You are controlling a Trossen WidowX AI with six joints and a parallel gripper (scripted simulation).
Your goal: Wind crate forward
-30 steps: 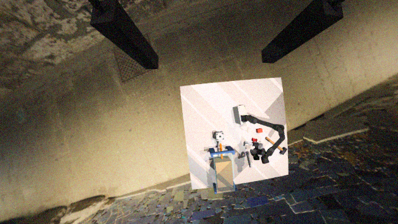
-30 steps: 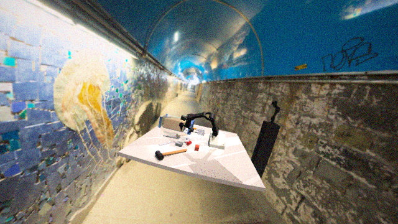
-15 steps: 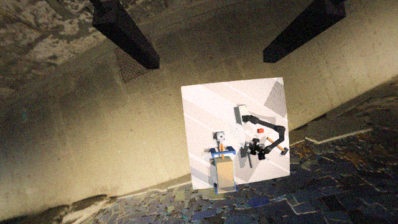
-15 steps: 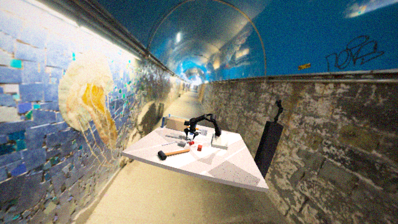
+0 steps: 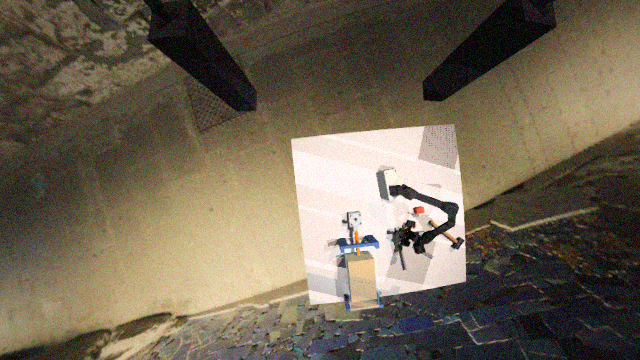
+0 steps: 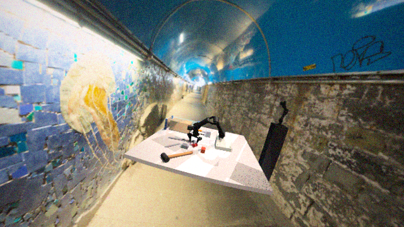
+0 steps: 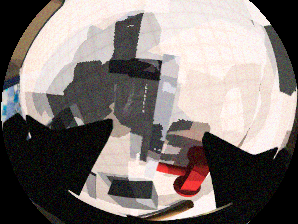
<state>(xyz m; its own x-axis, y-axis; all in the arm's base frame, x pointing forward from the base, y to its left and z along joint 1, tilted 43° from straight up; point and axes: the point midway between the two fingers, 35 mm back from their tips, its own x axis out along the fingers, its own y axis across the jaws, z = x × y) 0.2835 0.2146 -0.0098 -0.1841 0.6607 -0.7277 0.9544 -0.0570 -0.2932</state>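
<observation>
The winch handle is 1 cm to the left of my gripper tip and 1 cm behind it. From my gripper tip the other things lie so: grey bar: 18 cm to the left, 18 cm ahead, 1 cm below; grey block: 14 cm to the left, 5 cm ahead; dark red knob: 6 cm to the left, 3 cm behind, 1 cm above.
</observation>
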